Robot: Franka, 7 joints.
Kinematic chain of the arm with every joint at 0, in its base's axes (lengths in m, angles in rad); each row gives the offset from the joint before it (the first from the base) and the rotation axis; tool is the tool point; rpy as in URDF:
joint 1: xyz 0 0 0.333 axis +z
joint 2: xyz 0 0 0 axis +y
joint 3: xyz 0 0 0.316 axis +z
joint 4: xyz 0.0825 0 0 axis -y
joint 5: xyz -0.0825 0 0.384 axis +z
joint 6: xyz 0 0 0 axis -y
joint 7: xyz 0.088 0 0 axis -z
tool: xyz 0 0 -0.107 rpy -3.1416 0 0
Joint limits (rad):
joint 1: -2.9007..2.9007
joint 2: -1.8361..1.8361
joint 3: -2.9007..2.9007
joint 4: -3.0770..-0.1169
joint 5: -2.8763..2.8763
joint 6: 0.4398..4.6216
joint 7: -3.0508..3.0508
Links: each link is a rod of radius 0.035 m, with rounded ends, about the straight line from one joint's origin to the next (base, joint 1, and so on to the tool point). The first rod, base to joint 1, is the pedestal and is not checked.
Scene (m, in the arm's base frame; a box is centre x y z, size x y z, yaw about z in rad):
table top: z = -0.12
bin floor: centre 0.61 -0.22 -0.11 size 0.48 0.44 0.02 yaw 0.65
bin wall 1: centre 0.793 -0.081 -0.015 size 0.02 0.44 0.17 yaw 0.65
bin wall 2: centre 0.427 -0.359 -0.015 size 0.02 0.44 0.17 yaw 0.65
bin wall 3: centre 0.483 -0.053 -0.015 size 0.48 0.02 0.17 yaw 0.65
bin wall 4: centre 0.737 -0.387 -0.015 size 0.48 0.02 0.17 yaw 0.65
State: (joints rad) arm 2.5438 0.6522 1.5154 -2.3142 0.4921 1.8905 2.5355
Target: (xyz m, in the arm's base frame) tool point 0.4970 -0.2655 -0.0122
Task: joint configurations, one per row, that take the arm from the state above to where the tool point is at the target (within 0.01 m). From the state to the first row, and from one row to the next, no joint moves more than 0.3 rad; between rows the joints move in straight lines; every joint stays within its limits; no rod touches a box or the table.
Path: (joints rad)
1: 2.6152 0.4166 1.7781 -2.2445 0.5109 1.9073 2.5355
2: 2.6866 0.1810 2.0408 -2.1748 0.5297 1.9241 2.5355
3: 2.7579 -0.0546 2.3034 -2.1051 0.5485 1.9410 2.5355
4: 2.8293 -0.2903 2.5661 -2.0354 0.5673 1.9578 2.5355
5: 2.9007 -0.5259 2.8288 -1.9656 0.5861 1.9746 2.5355
6: 2.9007 -0.7660 2.8484 -1.8539 0.6016 2.0645 2.5355
7: 2.9007 -1.0061 2.8681 -1.7421 0.6171 2.1543 2.5355

